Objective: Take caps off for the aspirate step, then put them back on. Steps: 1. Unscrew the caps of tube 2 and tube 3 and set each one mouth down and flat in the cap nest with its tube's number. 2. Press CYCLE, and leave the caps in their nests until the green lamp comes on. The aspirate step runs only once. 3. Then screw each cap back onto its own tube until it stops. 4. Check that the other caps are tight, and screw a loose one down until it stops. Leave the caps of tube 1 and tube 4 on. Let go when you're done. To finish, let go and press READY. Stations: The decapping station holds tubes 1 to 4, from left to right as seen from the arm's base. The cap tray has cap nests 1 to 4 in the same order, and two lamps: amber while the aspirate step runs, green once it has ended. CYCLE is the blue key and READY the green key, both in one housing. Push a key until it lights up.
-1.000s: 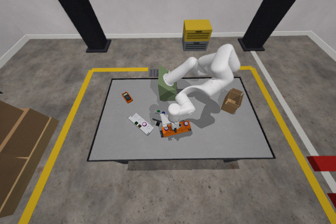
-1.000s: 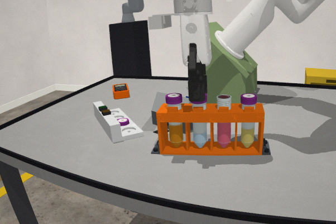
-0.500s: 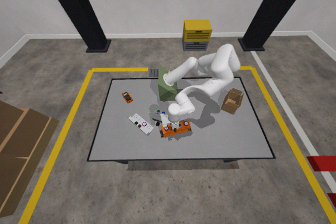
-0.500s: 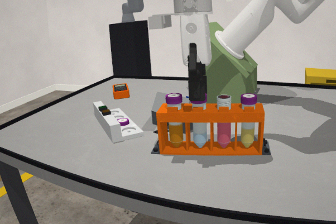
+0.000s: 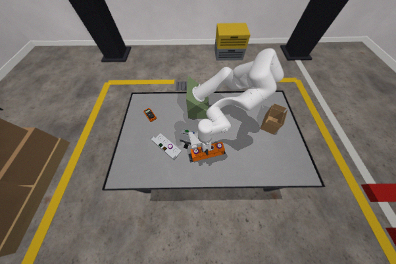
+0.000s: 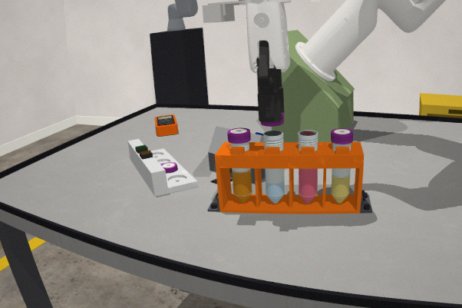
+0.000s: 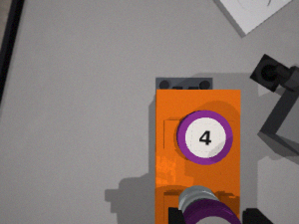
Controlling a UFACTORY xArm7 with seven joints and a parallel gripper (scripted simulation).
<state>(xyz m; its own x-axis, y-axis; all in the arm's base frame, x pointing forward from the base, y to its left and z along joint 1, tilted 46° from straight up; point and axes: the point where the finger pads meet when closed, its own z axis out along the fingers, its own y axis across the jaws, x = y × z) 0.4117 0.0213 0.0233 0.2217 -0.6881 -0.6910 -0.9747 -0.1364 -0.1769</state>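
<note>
My gripper is now 14 cm past the blue cycle key, 8 cm to the left of it and 10 cm above it. From my hand the other things lie so: grey key housing: 14 cm behind, 10 cm to the right, 11 cm below; orange meter: 34 cm behind, 43 cm to the right, 15 cm below; green ready key: 16 cm behind, 12 cm to the right, 10 cm below.
</note>
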